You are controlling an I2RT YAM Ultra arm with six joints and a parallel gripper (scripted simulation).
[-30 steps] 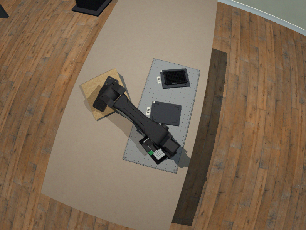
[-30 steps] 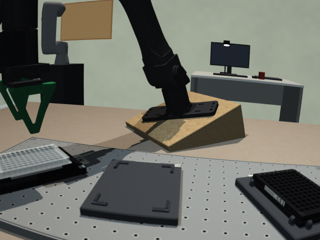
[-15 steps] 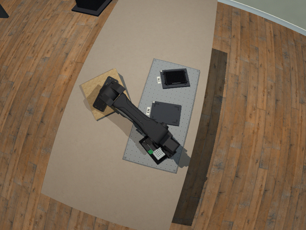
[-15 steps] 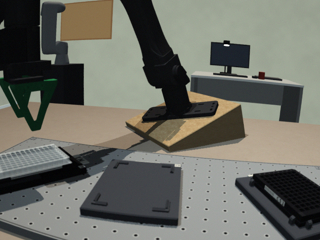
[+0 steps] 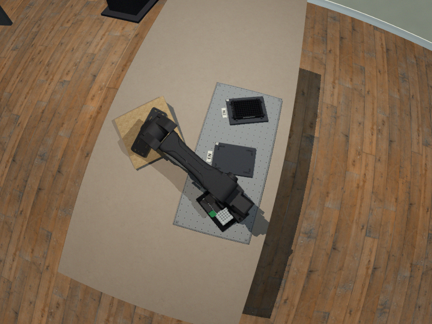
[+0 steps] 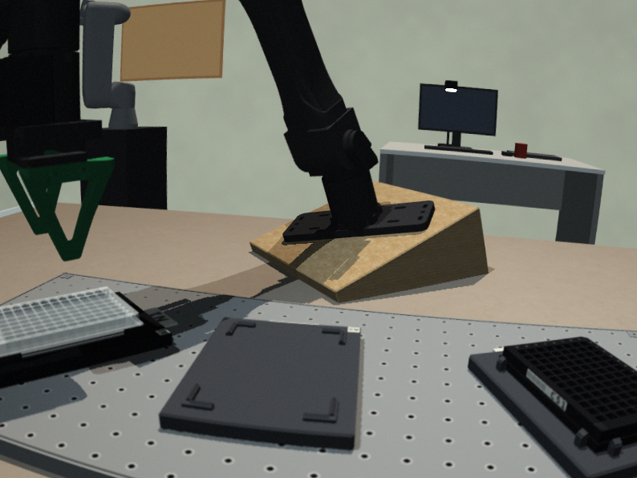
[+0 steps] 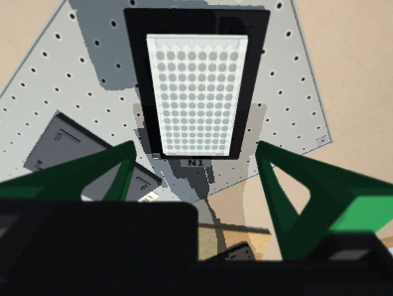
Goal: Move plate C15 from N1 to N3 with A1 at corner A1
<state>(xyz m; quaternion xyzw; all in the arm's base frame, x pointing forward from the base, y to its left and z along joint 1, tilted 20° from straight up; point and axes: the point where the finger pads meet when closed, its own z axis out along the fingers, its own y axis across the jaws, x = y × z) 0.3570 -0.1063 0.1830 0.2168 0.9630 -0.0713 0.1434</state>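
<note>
Now: the clear 96-well plate C15 80 mm below my hand. Round my hand: grey landing nest N3 (30 mm behind, 190 mm to the left, 90 mm below); black nest N1 (90 mm below); black plate C51 (70 mm behind, 410 mm to the left, 70 mm below).
</note>
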